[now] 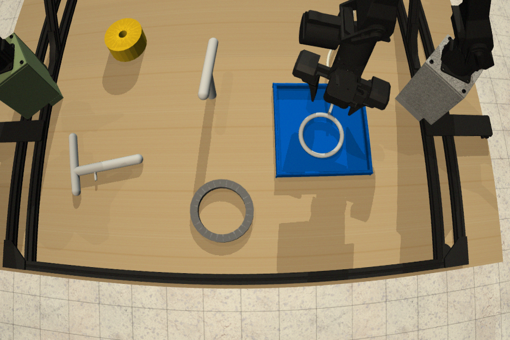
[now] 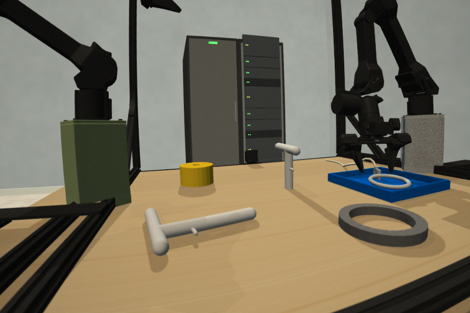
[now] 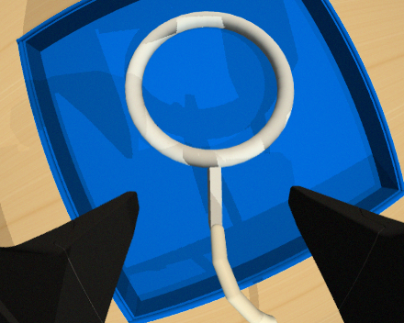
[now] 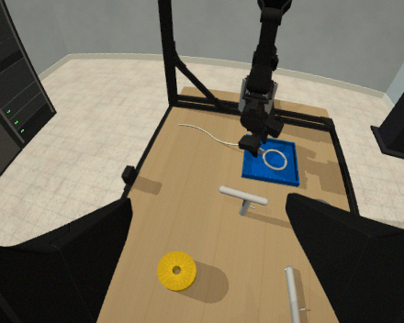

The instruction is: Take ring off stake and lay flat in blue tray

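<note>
The blue tray is 50 mm ahead of my left hand, 20 mm to the right of it and 40 mm below it. From my left hand the other things lie so: yellow cylinder 150 mm behind, 460 mm to the right, 30 mm below; then t-shaped peg 150 mm ahead, 500 mm to the right, 50 mm below.
</note>
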